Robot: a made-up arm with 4 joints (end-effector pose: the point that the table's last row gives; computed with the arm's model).
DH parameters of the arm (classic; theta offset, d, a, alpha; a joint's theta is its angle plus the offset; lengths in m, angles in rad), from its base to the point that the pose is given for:
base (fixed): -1.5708 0.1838 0 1.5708
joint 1: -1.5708 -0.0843 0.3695 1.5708
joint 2: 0 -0.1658 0.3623 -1.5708
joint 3: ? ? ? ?
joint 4: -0.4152 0 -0.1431 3.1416
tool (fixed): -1.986 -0.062 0 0
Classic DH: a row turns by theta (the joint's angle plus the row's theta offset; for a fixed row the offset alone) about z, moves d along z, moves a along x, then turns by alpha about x.
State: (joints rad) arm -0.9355 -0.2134 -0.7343 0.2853
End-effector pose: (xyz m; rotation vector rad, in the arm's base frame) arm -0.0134 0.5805 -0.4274 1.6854 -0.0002 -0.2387
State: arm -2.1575 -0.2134 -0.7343 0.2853
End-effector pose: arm -0.0134 0.7728 0.5204 2.8992 0.1773 -0.2537
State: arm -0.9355 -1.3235 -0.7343 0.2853
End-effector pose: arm 0.4533 0.4451 -0.3276 1.5993 -1.2541 -0.3276
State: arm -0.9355 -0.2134 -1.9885 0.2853
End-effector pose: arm -0.0268 0.5608 -0.3495 2.9064 0.1448 0.1103
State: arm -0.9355 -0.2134 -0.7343 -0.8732
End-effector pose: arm 0.0884 0.5514 -0.3119 1.4389 -0.9415 0.6294
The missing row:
joint 3: -1.5708 0.2115 0.1106 -1.5708
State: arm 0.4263 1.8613 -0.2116 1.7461
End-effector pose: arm -0.2051 -0.0367 0.2914 -1.7568 1.2381 -1.7342
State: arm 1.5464 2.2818 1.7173 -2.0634
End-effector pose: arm -0.2703 0.0924 0.4459 -1.6863 -2.4590 -0.0539
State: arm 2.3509 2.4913 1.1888 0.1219
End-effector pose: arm 0.0012 0.1788 0.3349 1.0699 -2.2878 1.5280
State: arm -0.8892 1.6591 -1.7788 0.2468
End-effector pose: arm -0.2770 0.0536 0.0130 1.6657 2.1693 -0.9784
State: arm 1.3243 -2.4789 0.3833 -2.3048
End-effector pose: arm 0.5186 -0.0512 0.1352 2.3033 0.3135 -0.9785
